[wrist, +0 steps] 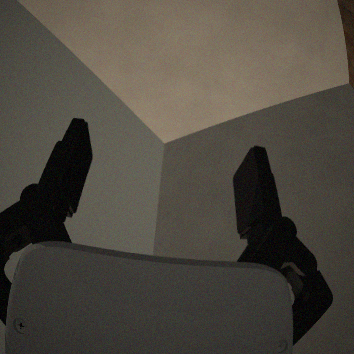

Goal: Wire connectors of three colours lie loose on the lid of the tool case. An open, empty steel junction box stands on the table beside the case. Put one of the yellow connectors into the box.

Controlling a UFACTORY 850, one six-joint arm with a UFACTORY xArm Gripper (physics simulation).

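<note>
My gripper (166, 148) is open. Its two black fingers stand wide apart, one at the left and one at the right of the wrist view, with no object between them. The wire connectors, the tool case and the steel junction box do not show in this view, so where the gripper is relative to them cannot be told.
Behind the fingers, a grey-green wall (115, 175) on the left and a darker grey wall (205, 165) on the right meet in a corner. A beige surface (200, 55) adjoins both. A strip of brown surface (349, 30) shows at the top right edge.
</note>
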